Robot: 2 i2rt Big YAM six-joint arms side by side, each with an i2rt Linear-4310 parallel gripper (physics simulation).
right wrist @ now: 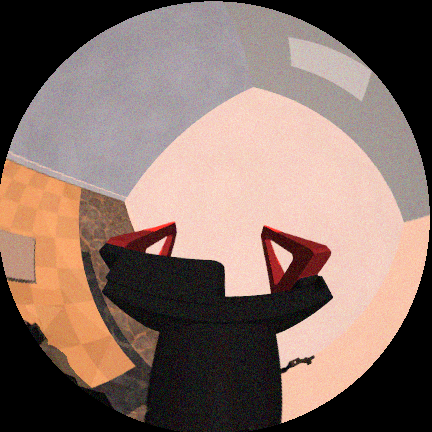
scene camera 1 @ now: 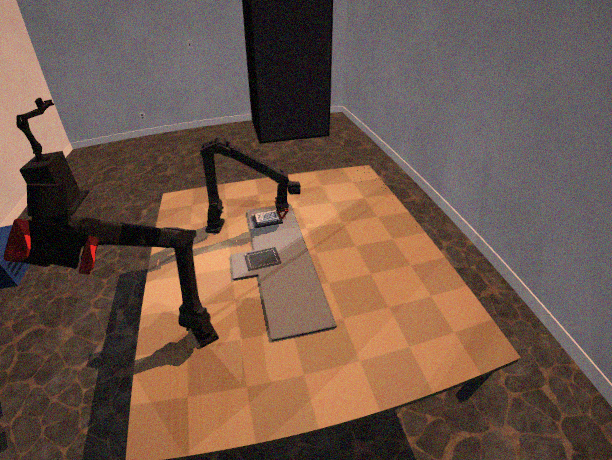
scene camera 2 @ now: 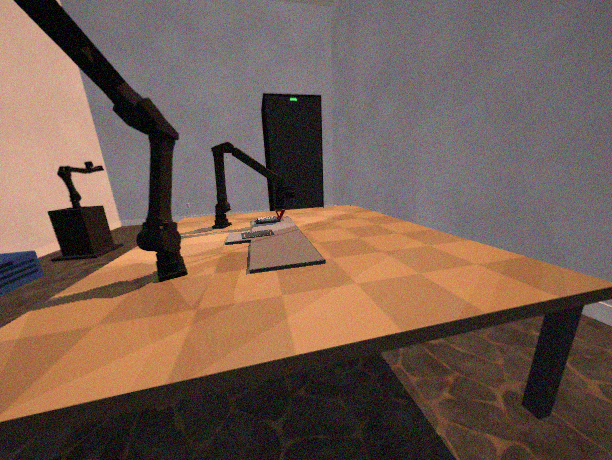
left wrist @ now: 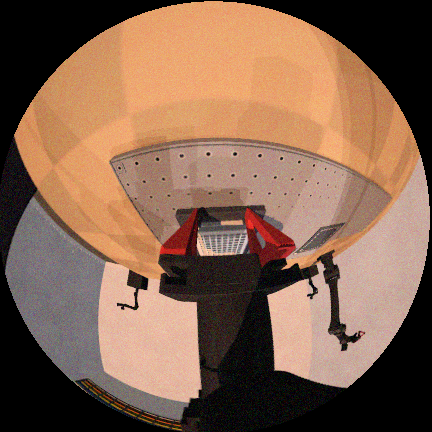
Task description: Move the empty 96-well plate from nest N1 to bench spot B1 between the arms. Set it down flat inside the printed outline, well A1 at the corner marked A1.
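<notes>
The pale 96-well plate sits level in the dark nest at the far end of the deck. My left gripper points down at the plate's right end in scene camera 1. Its red fingers stand part open, and the plate shows between them in the left wrist view; contact cannot be told. Bench spot B1 is a dark rectangle with a printed outline; its A1 mark is too small to read. My right gripper is wide open, empty, raised off the table's left side.
The grey deck lies on the checkered table. The left arm rises behind the deck's left side. The right arm stands nearer the camera. A black cabinet stands beyond the table.
</notes>
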